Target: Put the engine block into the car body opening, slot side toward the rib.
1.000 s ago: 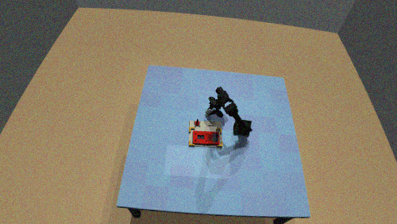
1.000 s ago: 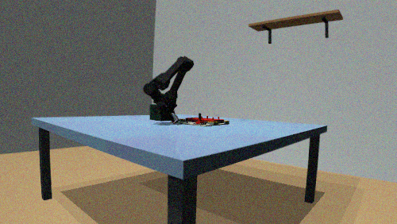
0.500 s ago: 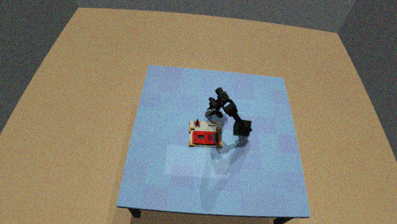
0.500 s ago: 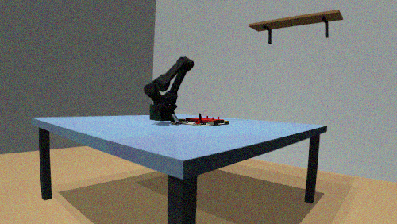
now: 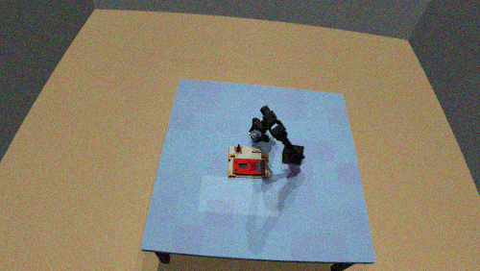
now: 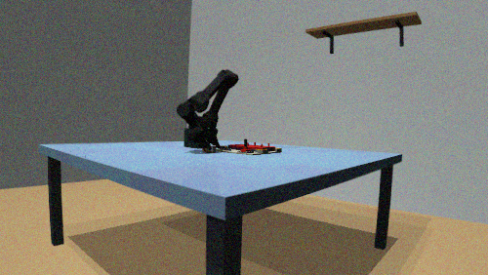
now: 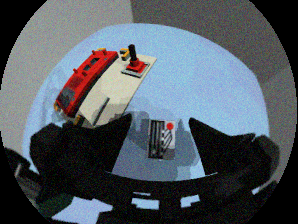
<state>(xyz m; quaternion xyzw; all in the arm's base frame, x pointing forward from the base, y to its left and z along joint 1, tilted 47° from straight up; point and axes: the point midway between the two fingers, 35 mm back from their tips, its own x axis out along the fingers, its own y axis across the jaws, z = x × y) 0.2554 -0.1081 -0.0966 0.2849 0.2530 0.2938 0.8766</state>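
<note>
The engine block is 30 mm behind my gripper tip, 10 mm to the right of it and 10 mm below it.
</note>
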